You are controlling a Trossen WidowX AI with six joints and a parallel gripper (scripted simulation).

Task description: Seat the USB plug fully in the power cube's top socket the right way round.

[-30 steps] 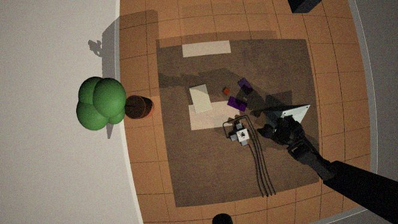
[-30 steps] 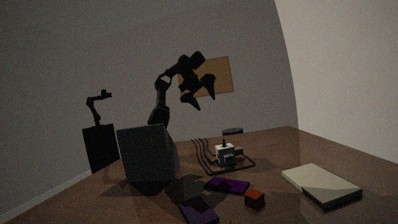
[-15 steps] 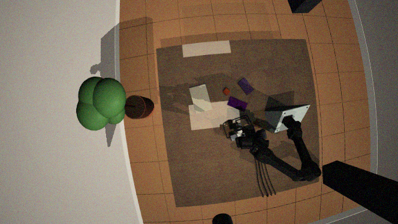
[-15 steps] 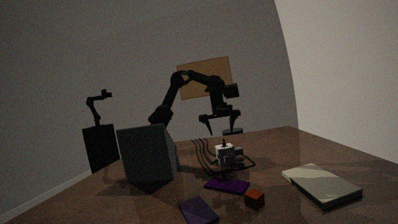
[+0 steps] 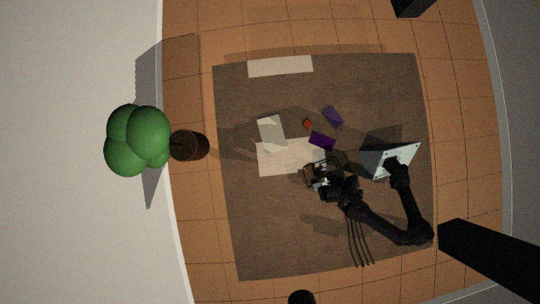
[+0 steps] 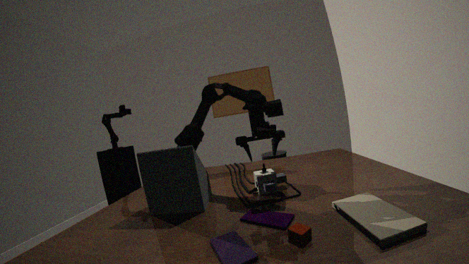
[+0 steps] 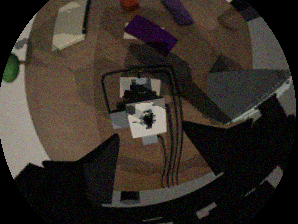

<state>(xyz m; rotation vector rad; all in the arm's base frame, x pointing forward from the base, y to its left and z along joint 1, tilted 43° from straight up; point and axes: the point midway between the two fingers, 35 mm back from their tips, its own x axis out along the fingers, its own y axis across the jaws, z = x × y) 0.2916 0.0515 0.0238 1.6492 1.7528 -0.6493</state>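
My gripper tip is 40 mm above the dark USB plug. The rest, counted from my gripper tip: orange block (320 mm to the right, 120 mm below, 40 mm ahead); cream book (310 mm to the right, 240 mm ahead, 120 mm below).
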